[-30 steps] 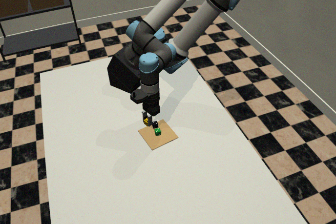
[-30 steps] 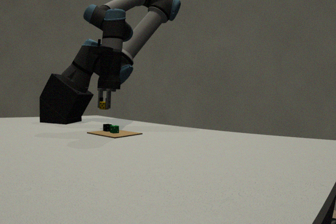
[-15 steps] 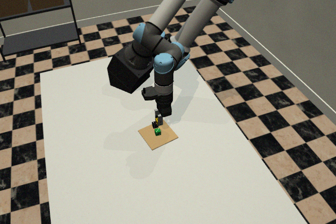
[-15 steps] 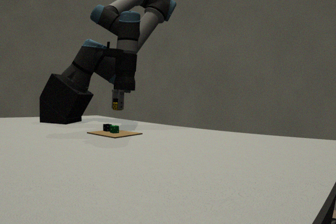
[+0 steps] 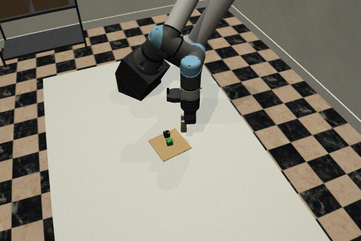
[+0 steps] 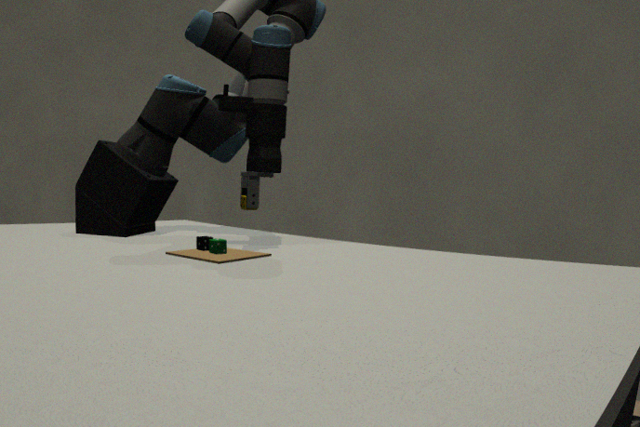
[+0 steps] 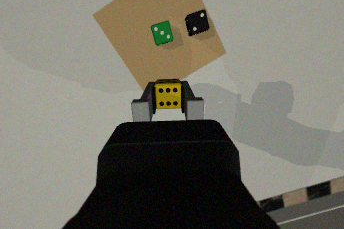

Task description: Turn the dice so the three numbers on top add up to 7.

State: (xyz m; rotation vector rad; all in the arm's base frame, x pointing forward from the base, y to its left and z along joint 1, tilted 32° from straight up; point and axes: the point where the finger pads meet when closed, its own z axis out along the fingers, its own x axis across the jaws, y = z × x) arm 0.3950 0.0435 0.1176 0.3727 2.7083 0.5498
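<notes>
My gripper is now 1 cm past the green die, 6 cm to the left of it and 9 cm above it. Also, from my hand: yellow die: 1 cm below; then black die: 6 cm behind, 7 cm to the right, 9 cm below; then tan mat: 1 cm behind, 6 cm to the right, 10 cm below.
</notes>
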